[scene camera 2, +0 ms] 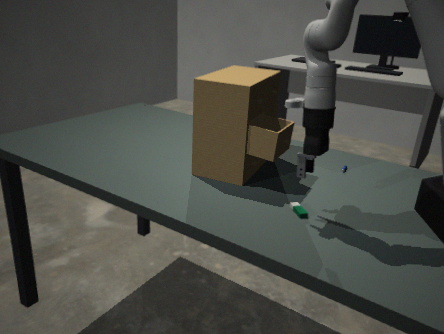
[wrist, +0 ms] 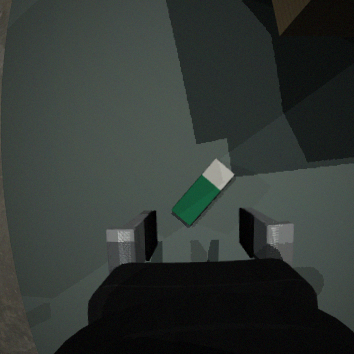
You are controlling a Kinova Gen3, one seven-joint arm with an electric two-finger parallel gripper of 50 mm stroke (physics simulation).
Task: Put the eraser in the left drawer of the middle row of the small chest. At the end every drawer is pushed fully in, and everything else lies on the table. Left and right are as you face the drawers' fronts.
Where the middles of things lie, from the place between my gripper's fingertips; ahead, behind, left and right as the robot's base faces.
Labels:
Now: hand 11 cm above the eraser [wrist: 216,175]. Round my hand: small wooden chest [scene camera 2: 221,99]: 30 cm ahead, 22 cm to the right, 4 cm above.

